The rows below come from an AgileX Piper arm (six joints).
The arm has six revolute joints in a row. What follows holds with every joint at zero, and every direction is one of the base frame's.
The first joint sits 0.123 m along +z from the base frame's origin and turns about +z.
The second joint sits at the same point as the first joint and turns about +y.
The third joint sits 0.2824 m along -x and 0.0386 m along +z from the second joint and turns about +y.
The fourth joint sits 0.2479 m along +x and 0.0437 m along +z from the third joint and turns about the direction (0.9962, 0, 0.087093).
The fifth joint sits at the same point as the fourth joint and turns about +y.
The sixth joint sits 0.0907 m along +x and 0.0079 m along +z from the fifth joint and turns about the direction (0.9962, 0, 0.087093).
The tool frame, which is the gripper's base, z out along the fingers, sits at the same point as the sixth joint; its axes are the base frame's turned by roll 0, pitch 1.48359 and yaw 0 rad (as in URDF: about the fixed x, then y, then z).
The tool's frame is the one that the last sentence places.
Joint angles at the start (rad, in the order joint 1, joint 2, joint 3, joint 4, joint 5, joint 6):
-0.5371, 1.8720, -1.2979, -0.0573, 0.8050, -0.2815
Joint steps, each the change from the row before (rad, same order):
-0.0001, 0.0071, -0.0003, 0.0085, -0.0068, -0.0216
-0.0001, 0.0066, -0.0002, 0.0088, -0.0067, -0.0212
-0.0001, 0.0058, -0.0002, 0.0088, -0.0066, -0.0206
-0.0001, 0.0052, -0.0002, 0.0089, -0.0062, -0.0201
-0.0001, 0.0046, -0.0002, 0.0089, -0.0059, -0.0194
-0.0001, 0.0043, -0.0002, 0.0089, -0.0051, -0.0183
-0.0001, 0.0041, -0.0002, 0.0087, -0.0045, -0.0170
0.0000, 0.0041, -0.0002, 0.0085, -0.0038, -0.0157
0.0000, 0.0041, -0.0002, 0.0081, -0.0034, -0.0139
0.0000, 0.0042, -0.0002, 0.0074, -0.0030, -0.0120
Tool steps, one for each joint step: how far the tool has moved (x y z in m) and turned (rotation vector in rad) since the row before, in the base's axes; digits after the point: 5 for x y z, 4 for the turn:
0.00126, -0.00012, -0.00246, 0.0019, -0.0002, 0.0170
0.00120, -0.00007, -0.00231, 0.0019, -0.0007, 0.0163
0.00113, -0.00004, -0.00201, 0.0016, -0.0015, 0.0157
0.00106, 0.00000, -0.00179, 0.0015, -0.0019, 0.0150
0.00100, 0.00003, -0.00157, 0.0014, -0.0023, 0.0143
0.00091, 0.00007, -0.00147, 0.0018, -0.0021, 0.0131
0.00085, 0.00009, -0.00141, 0.0021, -0.0019, 0.0119
0.00080, 0.00014, -0.00142, 0.0025, -0.0015, 0.0108
0.00075, 0.00014, -0.00143, 0.0028, -0.0013, 0.0092
0.00070, 0.00011, -0.00148, 0.0030, -0.0008, 0.0077

